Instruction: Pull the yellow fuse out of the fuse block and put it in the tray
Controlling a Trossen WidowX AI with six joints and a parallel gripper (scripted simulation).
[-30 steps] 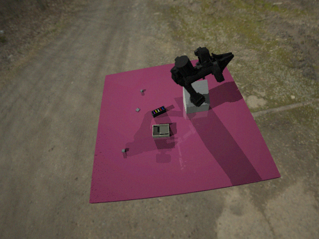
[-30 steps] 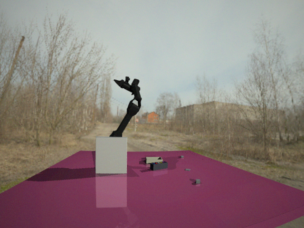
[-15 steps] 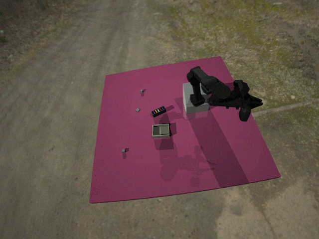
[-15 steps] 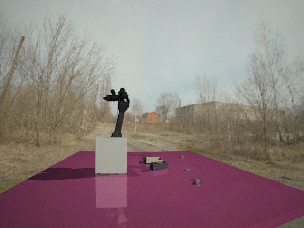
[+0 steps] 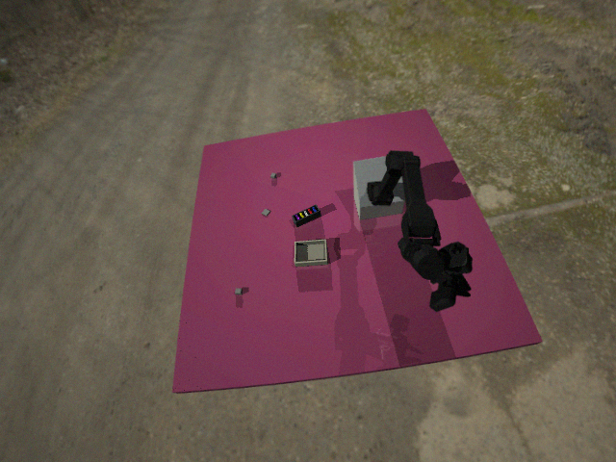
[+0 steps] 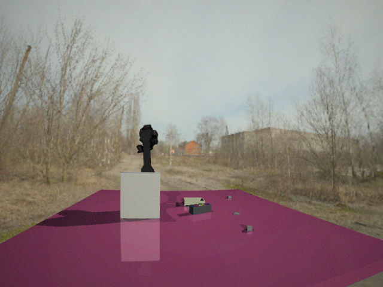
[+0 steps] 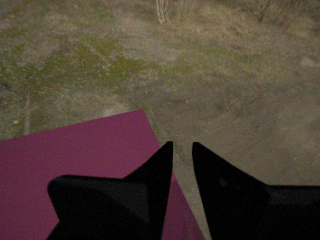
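The yellow fuse lies 530 mm to the right of my gripper tip, 450 mm ahead of it and 320 mm below it. From my gripper tip the other things lie so: grey tray: 420 mm ahead, 360 mm to the right, 340 mm below.
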